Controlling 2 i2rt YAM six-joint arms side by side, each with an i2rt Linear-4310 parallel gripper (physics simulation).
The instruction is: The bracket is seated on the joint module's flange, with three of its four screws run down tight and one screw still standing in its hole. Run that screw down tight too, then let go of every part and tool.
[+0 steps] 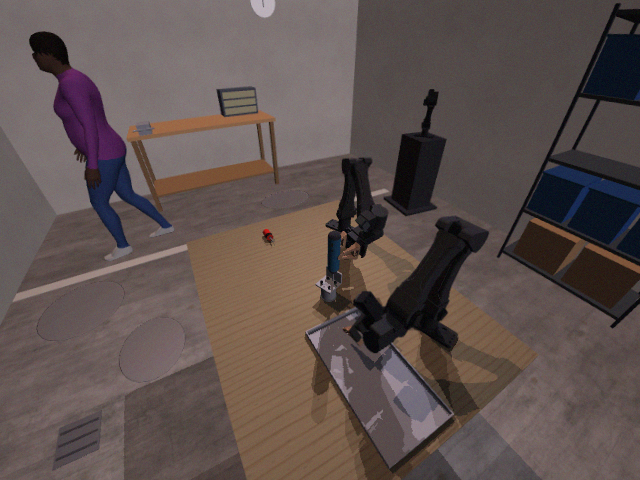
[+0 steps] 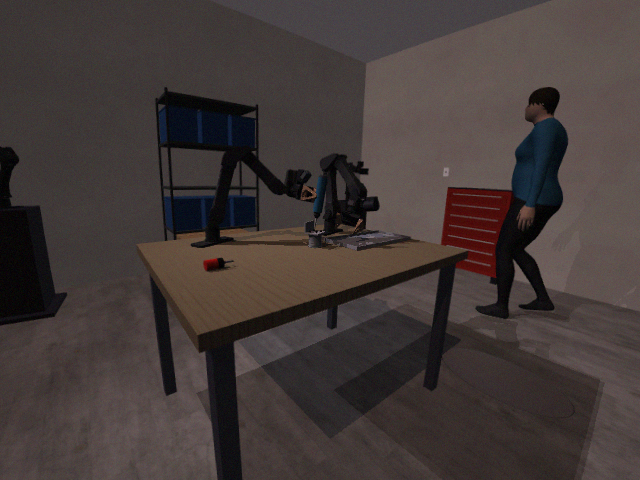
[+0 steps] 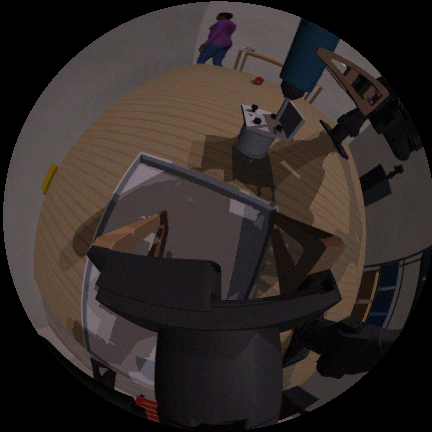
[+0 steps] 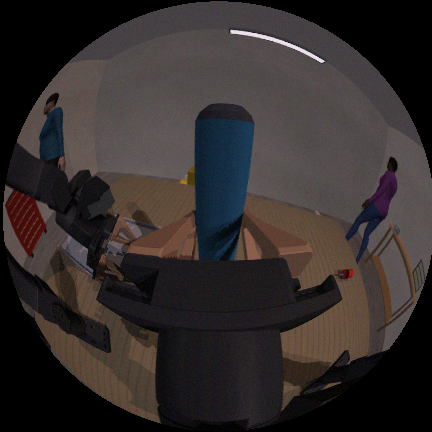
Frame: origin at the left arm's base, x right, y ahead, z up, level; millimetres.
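Seen in the pictures: left gripper, fingertip midpoint: [image 1: 352,318] [image 2: 343,231] [image 3: 218,215]; right gripper, fingertip midpoint: [image 1: 333,254] [image 2: 320,196] [image 4: 218,215]; left arm's base, origin of the base link: [image 1: 426,325] [image 2: 329,232] [image 3: 305,328] [image 4: 79,326]; right arm's base, origin of the base link: [image 1: 344,229] [image 2: 213,242] [image 3: 333,138].
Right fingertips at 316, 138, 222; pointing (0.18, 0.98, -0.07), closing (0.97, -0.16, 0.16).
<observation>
Pixels of each thing's top centre, then the offset from my right fingertips to it, as dx, dy, dz.
- blue screwdriver, middle of its top: [image 4: 245,106] [image 1: 334,229] [image 2: 319,174] +2, -3, +94
- screw, middle of its top: [image 3: 274,114] +42, -21, -150
- grey joint module, middle of its top: [image 3: 264,119] [image 1: 328,283] [image 2: 315,232] +22, -4, -157
- grey tray, middle of its top: [image 3: 143,321] [image 4: 103,241] [image 1: 371,368] [image 2: 369,237] -270, +128, -206
- short red screwdriver, middle of its top: [image 2: 219,258] [image 4: 347,271] [image 3: 259,77] [image 1: 268,233] +481, -70, -188
My right gripper [image 1: 340,250] [image 4: 218,215] is shut on the blue screwdriver [image 1: 333,253] [image 2: 318,196] [image 3: 308,55] [image 4: 222,175] and holds it nearly upright over the bracket [image 1: 337,277] [image 3: 291,120]. Its thin shaft reaches down to the bracket's plate, close to a screw [image 3: 273,116] beside the upright flap; contact is unclear. The bracket sits on the grey joint module [image 1: 328,295] [image 2: 315,241] [image 3: 253,142]. Several dark screw heads show on the plate; which one stands high I cannot tell. My left gripper [image 1: 351,333] [image 3: 218,215] is open and empty above the tray's near-module end.
The grey tray [image 1: 348,400] [image 2: 356,245] [image 3: 205,181] lies beside the joint module, under my left gripper. A short red screwdriver [image 1: 267,235] [image 2: 212,264] [image 3: 259,80] [image 4: 347,273] lies farther off on the table. Two people stand away from the table.
</observation>
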